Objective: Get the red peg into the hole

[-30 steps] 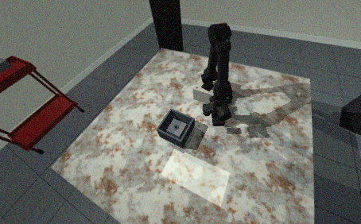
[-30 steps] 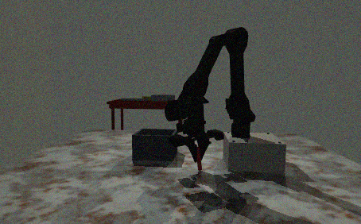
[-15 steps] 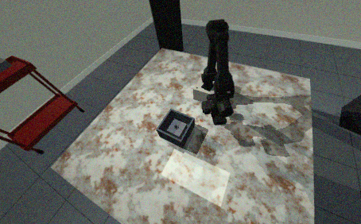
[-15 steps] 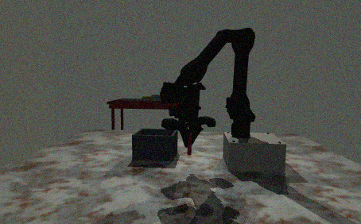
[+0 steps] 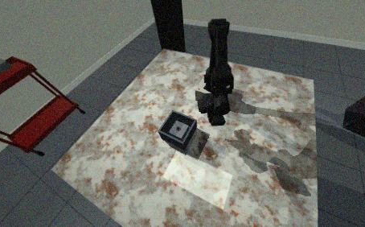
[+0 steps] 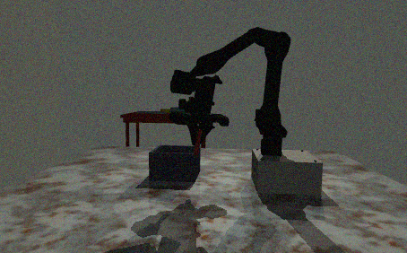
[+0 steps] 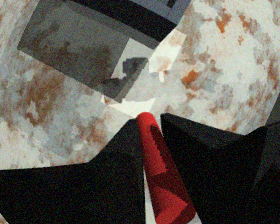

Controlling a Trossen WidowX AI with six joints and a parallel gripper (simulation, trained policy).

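Right now the grey box is 110 mm ahead of my gripper tip, 130 mm to the right of it and 110 mm below it. From my gripper tip the other things lie so: red peg: 10 mm behind, 10 mm to the left, 10 mm above.
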